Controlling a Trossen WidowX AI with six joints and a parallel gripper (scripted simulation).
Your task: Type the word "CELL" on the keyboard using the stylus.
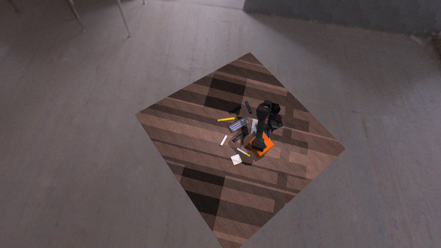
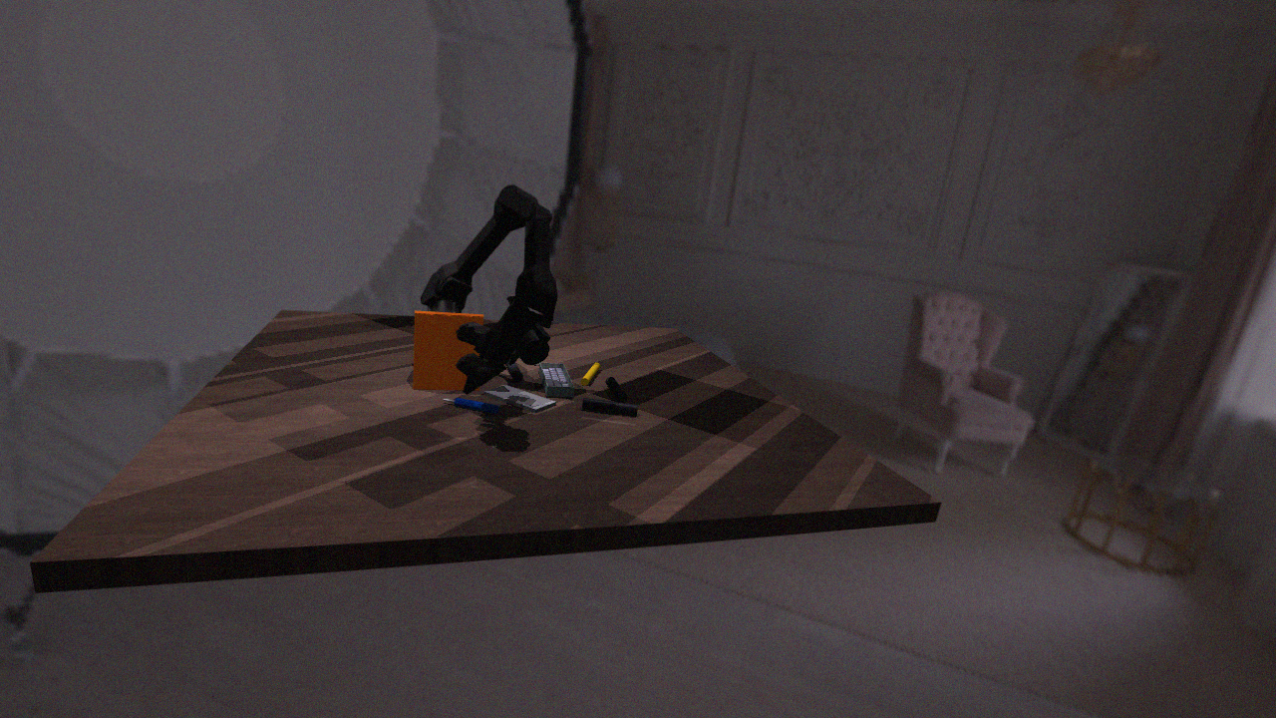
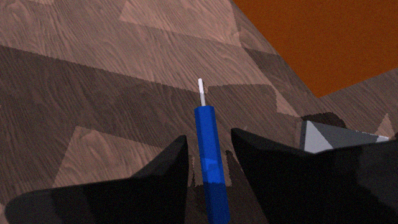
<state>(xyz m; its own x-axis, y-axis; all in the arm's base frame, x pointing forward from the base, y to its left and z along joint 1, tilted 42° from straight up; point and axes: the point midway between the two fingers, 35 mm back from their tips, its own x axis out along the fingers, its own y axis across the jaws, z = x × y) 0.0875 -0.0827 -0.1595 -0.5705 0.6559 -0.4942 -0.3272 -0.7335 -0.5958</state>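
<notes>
Right now my gripper tip is 100 mm short of the grey card, 70 mm to the right of it and 30 mm above it. Also, from my gripper tip: white notepad 360 mm to the left, 70 mm behind, 30 mm below; yellow marker 280 mm ahead, 270 mm to the left, 30 mm below; white-and-yellow pen 270 mm to the left, 50 mm behind, 30 mm below.
</notes>
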